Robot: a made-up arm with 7 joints.
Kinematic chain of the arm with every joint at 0, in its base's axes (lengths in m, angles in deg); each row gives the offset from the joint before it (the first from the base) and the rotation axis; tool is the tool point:
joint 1: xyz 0 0 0.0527 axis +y
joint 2: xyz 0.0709 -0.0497 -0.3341 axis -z
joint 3: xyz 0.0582 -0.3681 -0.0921 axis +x
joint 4: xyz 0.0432 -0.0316 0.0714 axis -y
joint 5: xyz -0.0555 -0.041 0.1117 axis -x
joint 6: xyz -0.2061 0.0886 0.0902 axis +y
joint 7: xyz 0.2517 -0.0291 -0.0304 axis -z
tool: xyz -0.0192 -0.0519 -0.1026
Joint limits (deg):
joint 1: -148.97..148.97
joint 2: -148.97..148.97
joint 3: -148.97..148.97
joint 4: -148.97..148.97
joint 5: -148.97..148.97
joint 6: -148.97..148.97
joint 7: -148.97..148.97
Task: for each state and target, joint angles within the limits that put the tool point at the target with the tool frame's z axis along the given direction. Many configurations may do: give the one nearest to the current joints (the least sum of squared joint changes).
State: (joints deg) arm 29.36 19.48 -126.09 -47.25 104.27 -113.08 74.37
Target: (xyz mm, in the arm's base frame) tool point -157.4 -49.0 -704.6 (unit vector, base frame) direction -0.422 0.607 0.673
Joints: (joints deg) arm 28.71 -2.65 -100.76 -58.84 60.60 -125.02 67.01
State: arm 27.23 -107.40 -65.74 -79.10 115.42 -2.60 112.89
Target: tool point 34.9 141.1 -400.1 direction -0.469 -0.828 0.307
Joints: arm 42.59 -114.64 -66.11 -100.32 146.53 -39.26 109.37
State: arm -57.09 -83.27 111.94 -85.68 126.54 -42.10 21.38
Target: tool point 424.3 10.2 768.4 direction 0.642 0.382 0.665
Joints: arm -82.35 -80.25 118.58 -117.62 107.73 -99.72 16.42
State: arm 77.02 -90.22 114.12 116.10 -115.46 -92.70 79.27
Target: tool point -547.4 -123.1 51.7 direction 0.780 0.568 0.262
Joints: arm 92.38 -69.57 133.08 111.93 -72.89 -104.39 84.17
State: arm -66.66 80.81 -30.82 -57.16 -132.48 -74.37 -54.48
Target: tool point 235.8 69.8 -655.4 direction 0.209 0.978 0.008
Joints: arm -66.36 104.50 -1.64 -2.47 -147.15 -73.82 -59.51
